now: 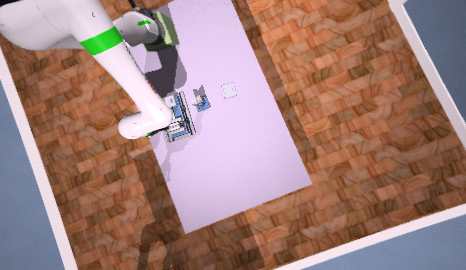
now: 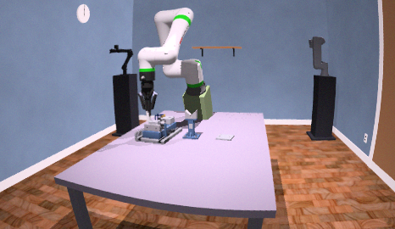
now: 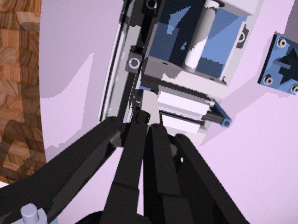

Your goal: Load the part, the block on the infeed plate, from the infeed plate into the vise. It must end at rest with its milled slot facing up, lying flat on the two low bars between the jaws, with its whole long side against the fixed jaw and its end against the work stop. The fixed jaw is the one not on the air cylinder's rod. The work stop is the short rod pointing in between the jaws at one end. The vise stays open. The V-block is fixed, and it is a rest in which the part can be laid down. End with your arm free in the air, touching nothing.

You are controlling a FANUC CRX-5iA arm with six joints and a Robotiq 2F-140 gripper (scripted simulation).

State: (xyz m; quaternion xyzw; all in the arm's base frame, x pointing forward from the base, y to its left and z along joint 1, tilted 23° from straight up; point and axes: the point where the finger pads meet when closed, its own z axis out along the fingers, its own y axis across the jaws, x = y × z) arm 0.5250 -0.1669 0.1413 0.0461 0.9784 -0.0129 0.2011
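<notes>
Right now my hand is 4 cm to the right of the part and 4 cm above it. Also, from my hand: air cylinder rod (8 cm behind, 6 cm below, 5 cm to the left).
</notes>
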